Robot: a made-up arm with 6 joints.
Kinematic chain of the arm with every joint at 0, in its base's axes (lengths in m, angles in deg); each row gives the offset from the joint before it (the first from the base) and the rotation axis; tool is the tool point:
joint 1: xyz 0 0 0.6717 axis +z
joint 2: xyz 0.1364 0 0 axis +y
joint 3: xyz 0 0 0.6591 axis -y
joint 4: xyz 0 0 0.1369 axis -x
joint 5: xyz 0.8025 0 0 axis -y
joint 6: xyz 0.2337 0 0 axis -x
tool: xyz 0 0 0
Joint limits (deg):
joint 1: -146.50..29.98
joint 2: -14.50..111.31
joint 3: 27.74..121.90
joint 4: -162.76..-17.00
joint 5: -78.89..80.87
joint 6: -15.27..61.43
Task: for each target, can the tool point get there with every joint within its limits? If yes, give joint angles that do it. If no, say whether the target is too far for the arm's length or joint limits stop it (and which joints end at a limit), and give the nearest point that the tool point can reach.
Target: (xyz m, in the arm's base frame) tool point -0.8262 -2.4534 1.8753
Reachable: no: too far | nearest point -0.5325 -1.5812 1.4236 | short by 1.025 m
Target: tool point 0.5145 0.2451 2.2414
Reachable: yes | joints 15.74 15.73 90.84 -35.51 -45.18 7.95
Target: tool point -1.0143 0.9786 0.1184
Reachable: no: joint limits stop it (at a limit: joint 1, joint 2, joint 3, joint 5) | nearest point -0.8560 -0.3139 -0.3973 | short by 1.401 m
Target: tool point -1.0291 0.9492 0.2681
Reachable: no: joint limits stop it (at a limit: joint 1, joint 2, joint 3, joint 5) | nearest point -0.8613 -0.3148 -0.3968 | short by 1.438 m
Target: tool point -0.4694 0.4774 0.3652
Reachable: no: joint limits stop it (at a limit: joint 1, joint 2, joint 3, joint 5) | nearest point -0.7559 -0.3197 -0.4064 | short by 1.146 m
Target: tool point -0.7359 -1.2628 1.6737
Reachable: yes | joints -117.69 66.90 106.31 -105.52 16.74 0.28
